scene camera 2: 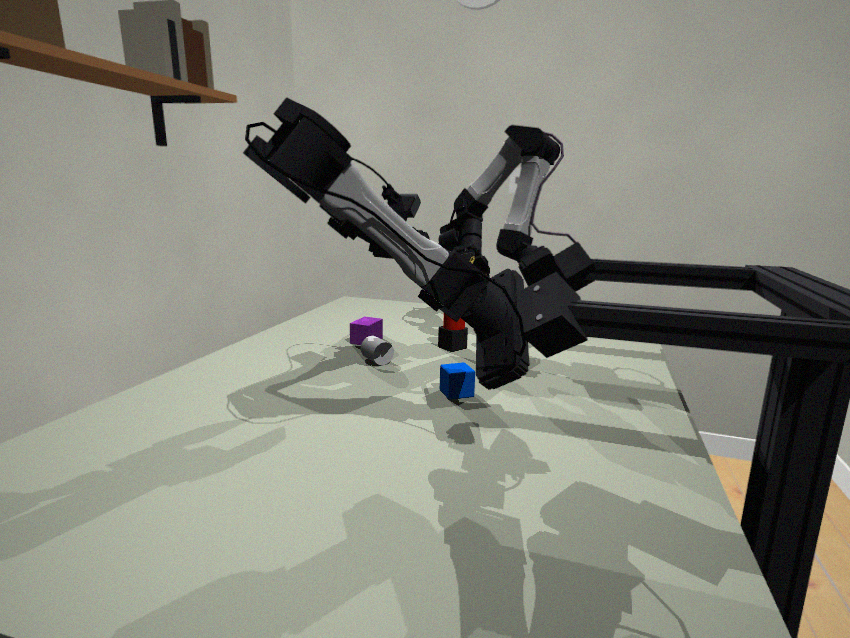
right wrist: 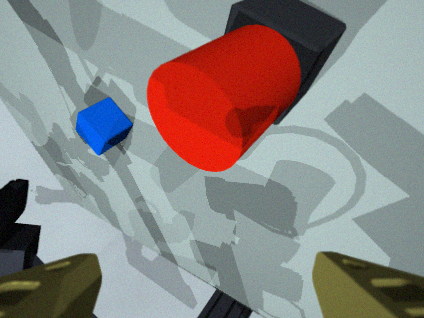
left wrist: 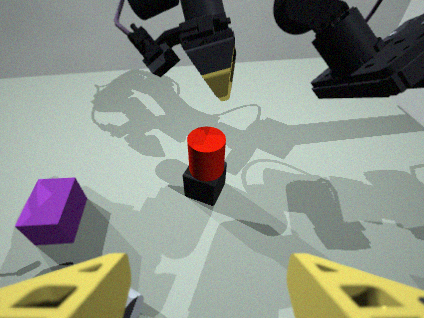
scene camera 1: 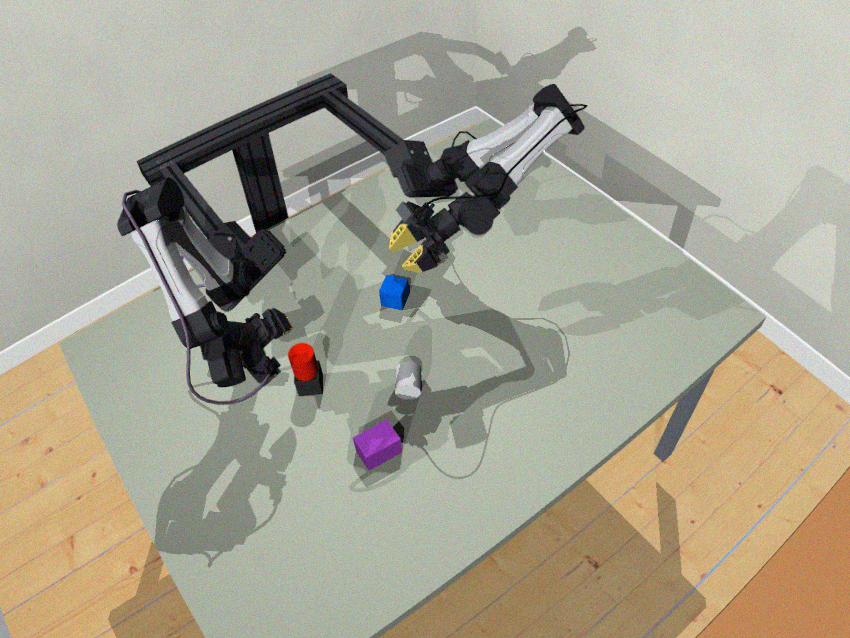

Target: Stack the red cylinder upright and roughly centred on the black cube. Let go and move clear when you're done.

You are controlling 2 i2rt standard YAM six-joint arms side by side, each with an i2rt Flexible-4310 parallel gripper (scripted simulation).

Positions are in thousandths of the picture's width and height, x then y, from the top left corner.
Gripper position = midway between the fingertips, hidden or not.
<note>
In view: my left gripper (scene camera 1: 466,407), my right gripper (scene camera 1: 325,534), a black cube (left wrist: 492,605), a red cylinder (scene camera 1: 355,559), a white cylinder (scene camera 1: 481,587), a purple block (scene camera 1: 448,695) and a blue cube (scene camera 2: 538,596).
The red cylinder also shows in the right wrist view (right wrist: 496,332) and in the left wrist view (left wrist: 487,458). The purple block shows as well in scene camera 2 (scene camera 2: 431,512) and in the left wrist view (left wrist: 124,675). The blue cube also shows in the right wrist view (right wrist: 244,395) and in scene camera 1 (scene camera 1: 464,458). The right wrist view does not show the white cylinder: it is out of frame. The right wrist view does not show the purple block: it is out of frame.
</note>
